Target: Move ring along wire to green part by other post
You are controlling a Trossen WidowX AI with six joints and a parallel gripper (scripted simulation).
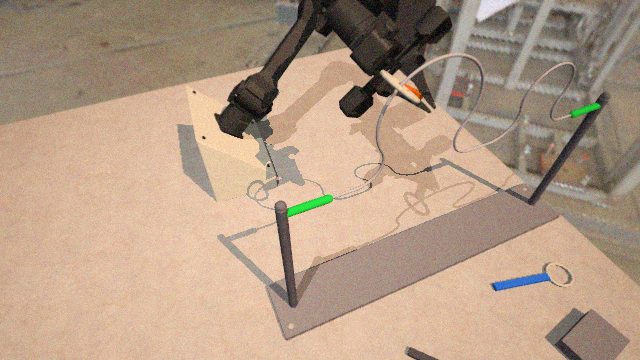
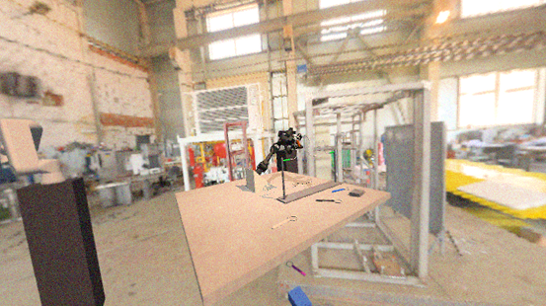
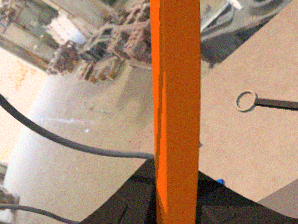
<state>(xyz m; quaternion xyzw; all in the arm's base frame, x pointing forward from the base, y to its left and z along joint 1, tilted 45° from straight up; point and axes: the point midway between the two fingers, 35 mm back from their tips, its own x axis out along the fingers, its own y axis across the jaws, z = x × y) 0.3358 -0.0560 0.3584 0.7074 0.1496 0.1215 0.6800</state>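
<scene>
The orange-handled ring lies 1 cm ahead of my gripper tip, 6 cm to the right of it and 6 cm above it. Round my gripper tip: dark-handled ring: 27 cm ahead, 3 cm to the right, 36 cm below; then blue-handled ring: 19 cm ahead, 23 cm to the left, 36 cm below; then grey block: 33 cm ahead, 20 cm to the left, 35 cm below.
</scene>
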